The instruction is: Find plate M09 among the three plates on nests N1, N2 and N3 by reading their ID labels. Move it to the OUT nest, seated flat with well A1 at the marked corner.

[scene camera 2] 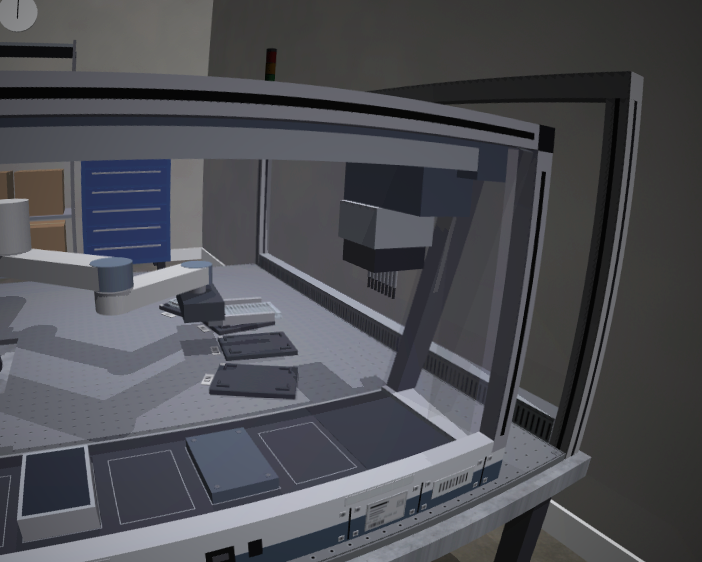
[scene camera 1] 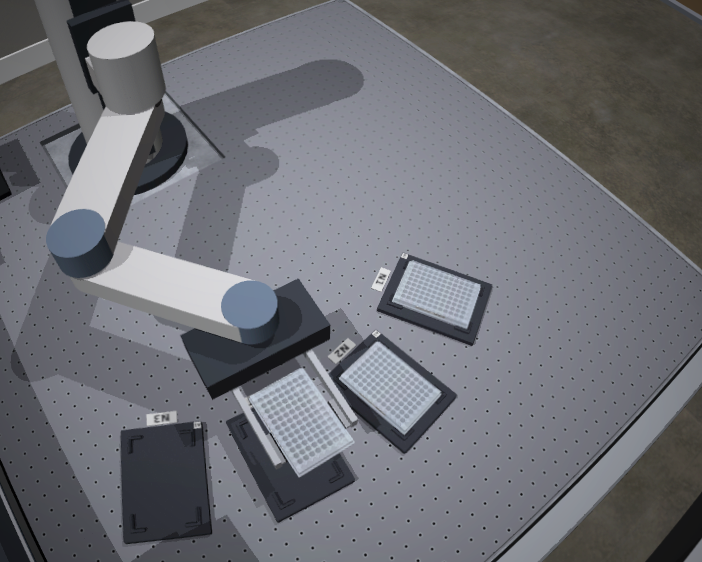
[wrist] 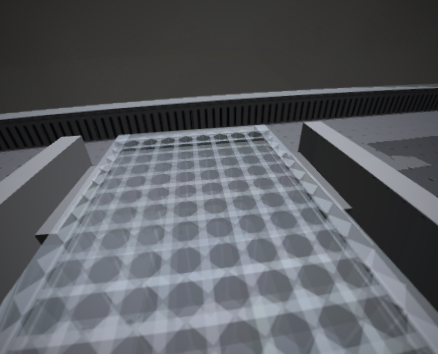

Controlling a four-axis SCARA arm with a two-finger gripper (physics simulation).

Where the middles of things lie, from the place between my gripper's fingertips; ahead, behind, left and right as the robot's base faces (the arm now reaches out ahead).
The dark OUT nest (scene camera 1: 286, 494) is 50 mm behind my hand, 20 mm to the right of it and 80 mm below it. From my hand the other things lie so: N2 nest (scene camera 1: 402, 442) (30 mm behind, 150 mm to the left, 80 mm below); then black N3 nest (scene camera 1: 165, 496) (100 mm behind, 190 mm to the right, 80 mm below); then N1 nest (scene camera 1: 386, 306) (110 mm behind, 320 mm to the left, 80 mm below).
